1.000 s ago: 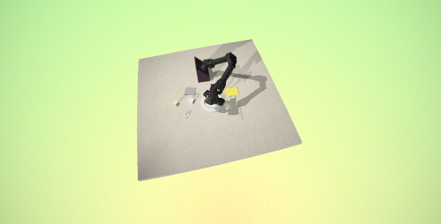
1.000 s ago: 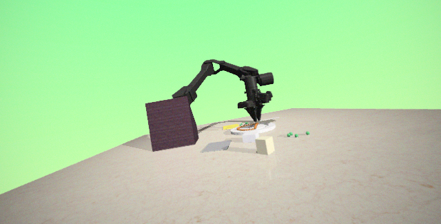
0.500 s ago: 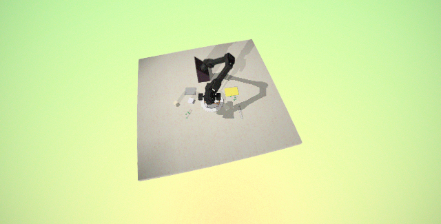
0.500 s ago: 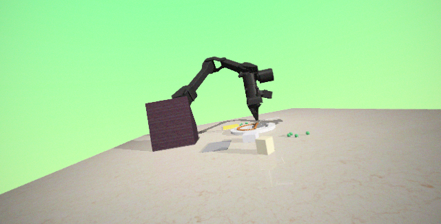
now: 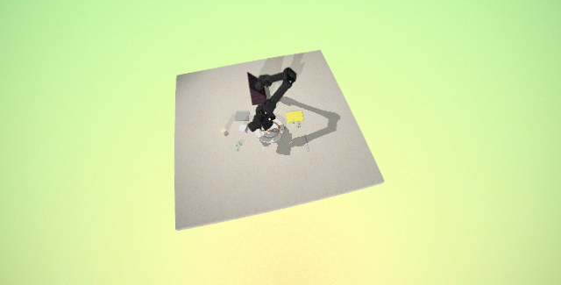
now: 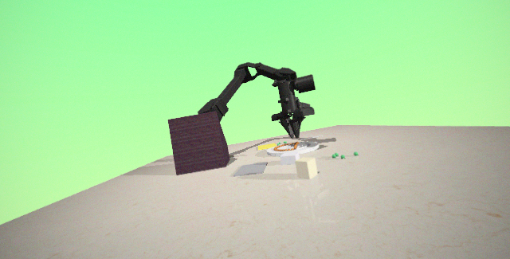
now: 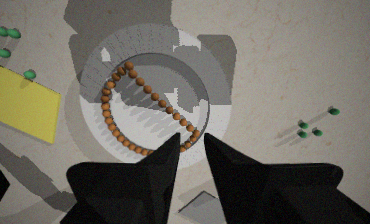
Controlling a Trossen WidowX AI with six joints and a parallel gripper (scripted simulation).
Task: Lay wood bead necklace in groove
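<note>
Right now my gripper tip is 50 mm to the right of the round white bead board, 40 mm above it and 10 mm past it. From my gripper tip the other things lie so: cream cube 270 mm to the right, 40 mm behind, 30 mm below; then yellow card 240 mm to the left, 100 mm behind, 50 mm below; then grey flat plate 170 mm behind, 140 mm to the right, 50 mm below.
</note>
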